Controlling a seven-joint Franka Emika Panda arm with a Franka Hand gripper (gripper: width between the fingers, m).
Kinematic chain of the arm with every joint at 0, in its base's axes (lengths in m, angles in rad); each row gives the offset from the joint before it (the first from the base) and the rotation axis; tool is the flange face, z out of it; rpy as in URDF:
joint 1: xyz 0 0 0.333 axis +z
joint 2: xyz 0 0 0 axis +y
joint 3: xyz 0 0 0.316 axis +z
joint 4: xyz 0.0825 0 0 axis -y
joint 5: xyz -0.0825 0 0.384 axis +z
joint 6: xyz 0 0 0 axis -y
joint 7: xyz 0.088 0 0 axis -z
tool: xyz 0 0 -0.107 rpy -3.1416 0 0
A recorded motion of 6 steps. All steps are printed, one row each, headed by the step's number.
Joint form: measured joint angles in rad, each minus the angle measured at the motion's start. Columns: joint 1, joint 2, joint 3, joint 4, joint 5, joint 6, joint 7.
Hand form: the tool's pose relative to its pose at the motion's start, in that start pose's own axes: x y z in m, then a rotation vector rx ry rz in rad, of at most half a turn. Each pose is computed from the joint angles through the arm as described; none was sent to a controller.
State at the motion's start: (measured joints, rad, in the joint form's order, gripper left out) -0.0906 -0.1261 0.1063 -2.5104 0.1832 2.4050 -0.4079
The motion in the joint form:
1: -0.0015 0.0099 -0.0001 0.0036 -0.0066 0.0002 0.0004
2: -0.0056 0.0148 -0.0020 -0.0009 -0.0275 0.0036 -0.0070
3: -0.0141 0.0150 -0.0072 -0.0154 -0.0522 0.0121 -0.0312
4: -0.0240 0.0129 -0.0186 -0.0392 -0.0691 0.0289 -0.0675
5: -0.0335 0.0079 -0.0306 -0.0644 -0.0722 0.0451 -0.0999
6: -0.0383 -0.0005 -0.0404 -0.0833 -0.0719 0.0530 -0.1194
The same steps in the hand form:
1: 0.0007 0.0013 0.0029 -0.0015 -0.0071 -0.0022
2: -0.0014 0.0042 0.0063 -0.0126 -0.0178 -0.0182
3: -0.0074 0.0098 0.0107 -0.0263 -0.0295 -0.0459
4: -0.0168 0.0180 0.0165 -0.0354 -0.0378 -0.0720
5: -0.0268 0.0256 0.0216 -0.0364 -0.0414 -0.0839
6: -0.0344 0.0301 0.0238 -0.0355 -0.0429 -0.0878

